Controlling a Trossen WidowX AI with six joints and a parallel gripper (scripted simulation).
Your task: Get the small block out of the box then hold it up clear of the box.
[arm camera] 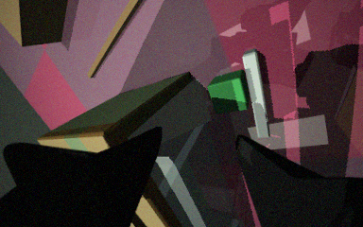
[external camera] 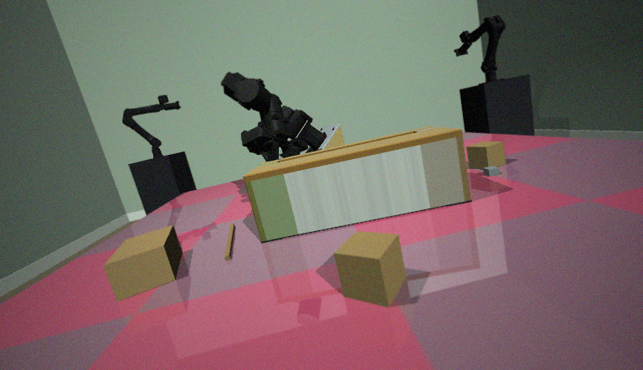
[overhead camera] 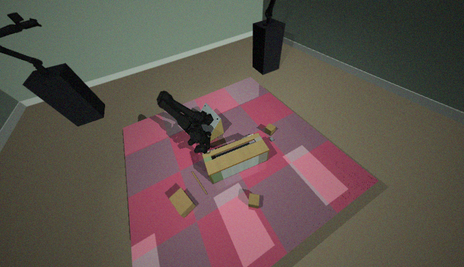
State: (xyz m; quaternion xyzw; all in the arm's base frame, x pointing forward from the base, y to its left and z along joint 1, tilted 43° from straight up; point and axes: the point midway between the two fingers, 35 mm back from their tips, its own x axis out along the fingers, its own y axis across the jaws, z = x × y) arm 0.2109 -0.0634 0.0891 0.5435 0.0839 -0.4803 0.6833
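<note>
Right now my gripper tip is 70 mm above the green block, 10 mm to the left of it and 10 mm past it. From my gripper tip the other things lie so: box: 150 mm to the left, 80 mm ahead, 20 mm below; then grey piece: 450 mm to the left, 80 mm below, 80 mm ahead; then thin stick: 120 mm to the right, 120 mm ahead, 80 mm below.
</note>
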